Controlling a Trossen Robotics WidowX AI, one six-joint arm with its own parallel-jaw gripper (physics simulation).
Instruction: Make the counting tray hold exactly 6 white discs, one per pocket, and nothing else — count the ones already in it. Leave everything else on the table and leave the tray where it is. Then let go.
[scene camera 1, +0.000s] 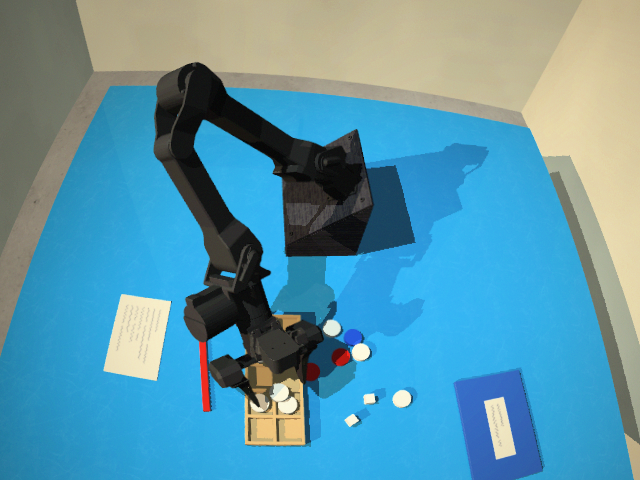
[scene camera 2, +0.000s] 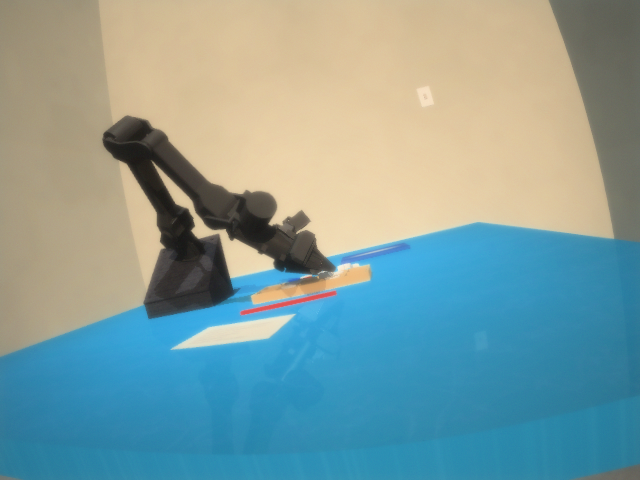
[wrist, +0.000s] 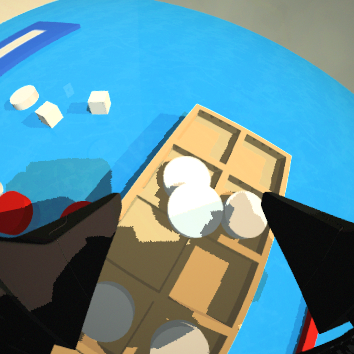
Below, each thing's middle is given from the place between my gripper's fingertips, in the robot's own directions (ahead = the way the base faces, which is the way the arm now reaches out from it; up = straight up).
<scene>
I see the wooden counting tray (scene camera 1: 270, 428) 30 mm behind my hand, 20 mm to the right of it and 20 mm below it.
</scene>
